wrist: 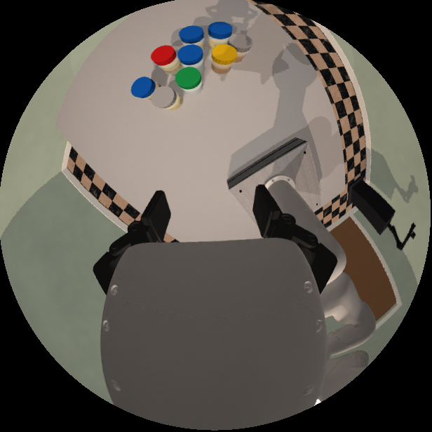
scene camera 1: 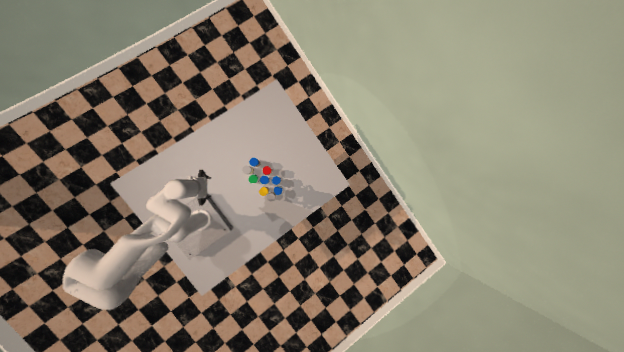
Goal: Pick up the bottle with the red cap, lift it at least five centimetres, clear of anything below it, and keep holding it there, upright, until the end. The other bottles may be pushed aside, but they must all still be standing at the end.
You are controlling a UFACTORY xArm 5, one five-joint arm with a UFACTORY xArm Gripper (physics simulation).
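Places are measured from the arm's base along level axes (x ahead, y left, z up), in metres.
Where they show: gripper, fingertip midpoint: (scene camera 1: 208, 186); arm's base, link origin: (scene camera 1: 200, 219).
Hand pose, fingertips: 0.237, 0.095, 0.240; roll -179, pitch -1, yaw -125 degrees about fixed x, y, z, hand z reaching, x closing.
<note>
Things, the pixels of their centre, and the offset from my fingertips, as dx, dy, dz. "spot": a spot on its surface instead. Level surfaces: height alone.
- bottle with the red cap, body centre: (scene camera 1: 267, 170) +0.274, -0.085, -0.256
- blue-capped bottle, body centre: (scene camera 1: 255, 162) +0.239, +0.006, -0.256
- grey-capped bottle, body centre: (scene camera 1: 248, 170) +0.175, -0.009, -0.256
- green-capped bottle, body centre: (scene camera 1: 254, 179) +0.173, -0.079, -0.256
- central, body centre: (scene camera 1: 265, 179) +0.226, -0.125, -0.256
- far side, surface spot: (scene camera 1: 276, 180) spot: +0.285, -0.172, -0.203
- yellow-capped bottle, body centre: (scene camera 1: 264, 191) +0.179, -0.182, -0.256
- pale tabletop, surface height: dz -0.308
The bottle with the red cap (scene camera 1: 267, 170) (wrist: 164, 55) stands upright within a tight cluster. Around it stand a blue-capped bottle (scene camera 1: 254, 162) (wrist: 143, 87), a grey-capped bottle (scene camera 1: 247, 170) (wrist: 165, 97), a green-capped bottle (scene camera 1: 253, 179) (wrist: 188, 78) and two more blue-capped bottles, one central (scene camera 1: 264, 180) (wrist: 190, 54) and one at the far side (scene camera 1: 276, 180) (wrist: 191, 34). My gripper (scene camera 1: 204, 188) (wrist: 210, 199) is open and empty. It is well to the left of the cluster in the scene view, apart from every bottle.
A yellow-capped bottle (scene camera 1: 263, 191) (wrist: 224, 54), a blue-capped one (scene camera 1: 278, 191) (wrist: 220, 30) and a grey-capped one (wrist: 241, 43) stand at the cluster's other end. The robot's base plate (wrist: 245, 197) lies on the pale tabletop (scene camera 1: 235, 135), with checkered floor around it.
</note>
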